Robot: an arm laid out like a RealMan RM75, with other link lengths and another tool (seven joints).
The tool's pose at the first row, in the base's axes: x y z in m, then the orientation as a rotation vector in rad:
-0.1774 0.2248 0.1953 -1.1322 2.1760 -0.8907
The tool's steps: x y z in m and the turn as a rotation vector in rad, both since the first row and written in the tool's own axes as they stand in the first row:
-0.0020 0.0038 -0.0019 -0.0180 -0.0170 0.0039
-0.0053 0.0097 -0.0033 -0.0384 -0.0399 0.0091
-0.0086 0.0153 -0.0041 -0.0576 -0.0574 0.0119
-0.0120 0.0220 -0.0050 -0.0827 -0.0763 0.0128
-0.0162 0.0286 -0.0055 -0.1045 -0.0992 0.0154
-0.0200 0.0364 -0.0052 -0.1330 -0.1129 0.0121
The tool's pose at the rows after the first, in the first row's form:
-0.1796 0.2287 0.1940 -1.1397 2.1759 -0.8584
-0.1818 0.2345 0.1909 -1.1477 2.1728 -0.8188
-0.1835 0.2400 0.1877 -1.1568 2.1720 -0.7855
-0.1858 0.2460 0.1838 -1.1708 2.1727 -0.7459
-0.1873 0.2526 0.1798 -1.1818 2.1683 -0.7060
-0.1890 0.2591 0.1743 -1.2008 2.1730 -0.6683

